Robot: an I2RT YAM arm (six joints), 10 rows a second.
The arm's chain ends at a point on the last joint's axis. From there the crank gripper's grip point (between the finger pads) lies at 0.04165 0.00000 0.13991 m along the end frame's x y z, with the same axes.
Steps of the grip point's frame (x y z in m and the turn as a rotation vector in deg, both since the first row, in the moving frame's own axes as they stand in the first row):
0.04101 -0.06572 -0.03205 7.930 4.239 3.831
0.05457 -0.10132 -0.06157 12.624 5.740 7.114
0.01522 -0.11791 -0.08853 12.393 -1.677 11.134
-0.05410 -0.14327 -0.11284 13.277 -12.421 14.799
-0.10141 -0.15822 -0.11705 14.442 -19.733 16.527
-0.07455 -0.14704 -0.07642 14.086 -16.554 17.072
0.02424 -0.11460 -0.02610 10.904 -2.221 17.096
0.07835 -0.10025 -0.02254 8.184 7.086 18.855
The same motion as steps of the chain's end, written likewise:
0.03027 -0.04978 -0.02746 7.930 4.239 3.831
0.03935 -0.07730 -0.05394 12.624 5.740 7.114
0.01714 -0.09553 -0.08729 12.393 -1.677 11.134
-0.02640 -0.11731 -0.11590 13.277 -12.421 14.799
-0.05619 -0.12742 -0.11979 14.442 -19.733 16.527
-0.03718 -0.11854 -0.07961 14.086 -16.554 17.072
0.02748 -0.09975 -0.02624 10.904 -2.221 17.096
0.06075 -0.09730 -0.01601 8.184 7.086 18.855

